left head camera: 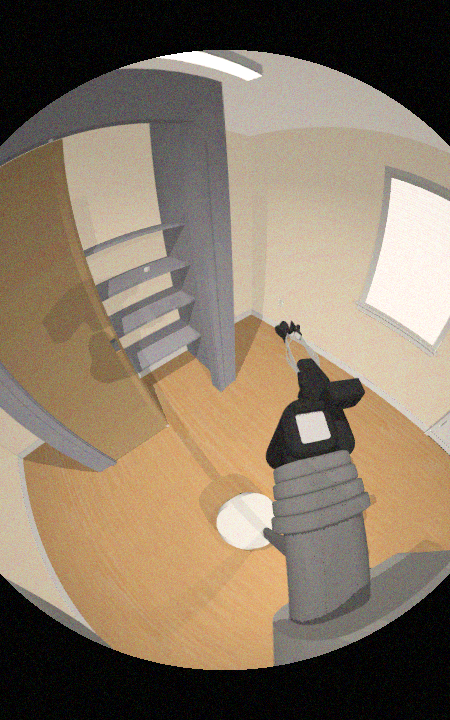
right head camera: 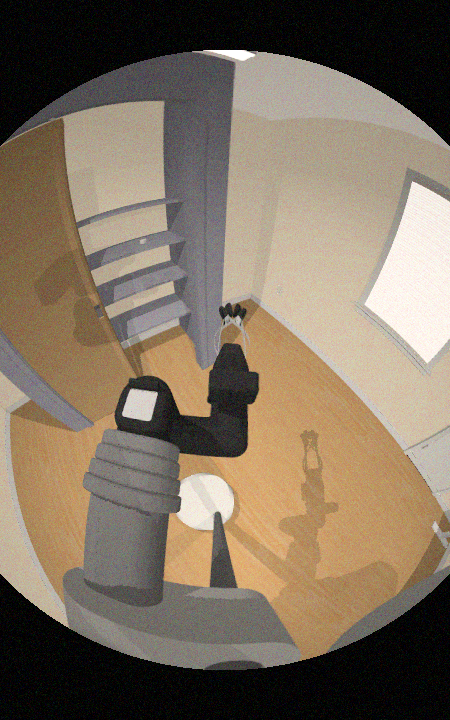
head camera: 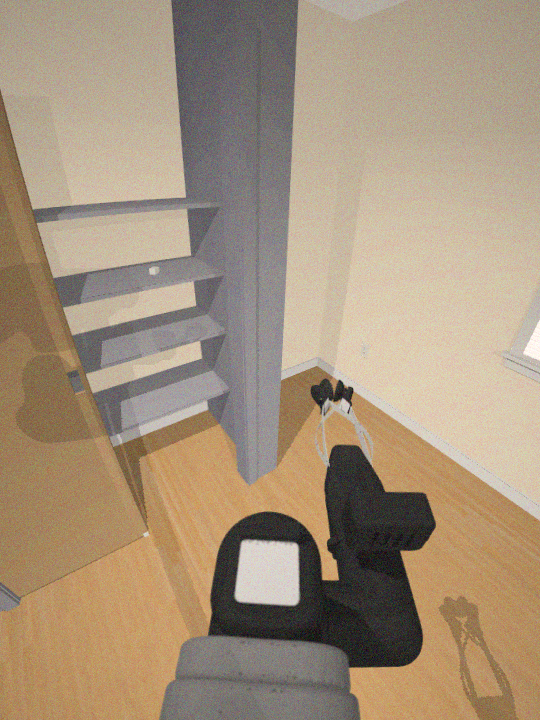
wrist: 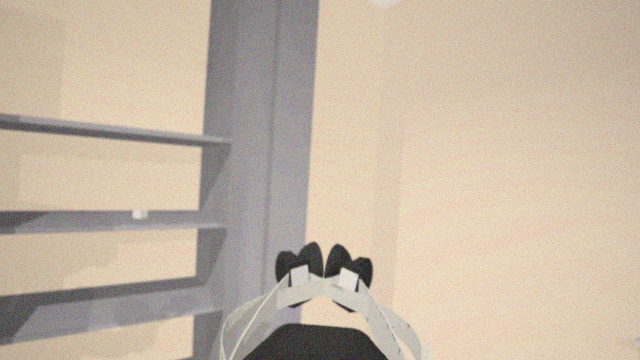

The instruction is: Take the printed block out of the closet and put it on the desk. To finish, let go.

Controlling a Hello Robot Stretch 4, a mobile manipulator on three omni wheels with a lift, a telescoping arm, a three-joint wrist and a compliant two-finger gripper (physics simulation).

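Frame: origin at the robot's base, x ahead, y left, z up, level; centimetres.
Where they show: gripper, between the fingertips: (left head camera: 284,323) (right head camera: 232,305) (head camera: 330,384) (wrist: 324,263); robot's base, origin of its link: (left head camera: 247,519) (right head camera: 203,500).
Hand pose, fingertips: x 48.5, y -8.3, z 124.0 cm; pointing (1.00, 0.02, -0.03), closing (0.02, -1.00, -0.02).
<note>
Things, the pixels of their top centre, and the offset from my fingertips. "spot": a spot on its surface instead.
- printed block, centre of its top: (wrist: 140,209) (head camera: 153,267) (left head camera: 146,267) (right head camera: 142,239) dx +96.3, dy +67.8, dz -9.6 cm
- window, a spot on its surface: (right head camera: 413,270) (left head camera: 405,261) spot: dx +69.9, dy -129.0, dz +10.0 cm
The printed block (head camera: 154,270) (left head camera: 146,269) (right head camera: 142,241) (wrist: 140,214) is small and white. It sits on the second shelf from the top in the grey closet (head camera: 232,232) (left head camera: 198,212) (right head camera: 193,185) (wrist: 260,125). My gripper (head camera: 332,395) (left head camera: 289,330) (right head camera: 232,312) (wrist: 324,263) is shut with its fingertips together and holds nothing. It is in front of the closet, to the right of the block and apart from it; in the wrist view the fingertips overlap the right edge of the closet's side panel. The desk cannot be made out.
A wooden sliding door (head camera: 52,465) (left head camera: 63,318) (right head camera: 47,292) covers the closet's left part. The closet's side post stands between the shelves and the right wall. A window (left head camera: 408,260) (right head camera: 413,270) is on the right wall. The round white robot base (left head camera: 246,520) (right head camera: 206,501) shows below the arm.
</note>
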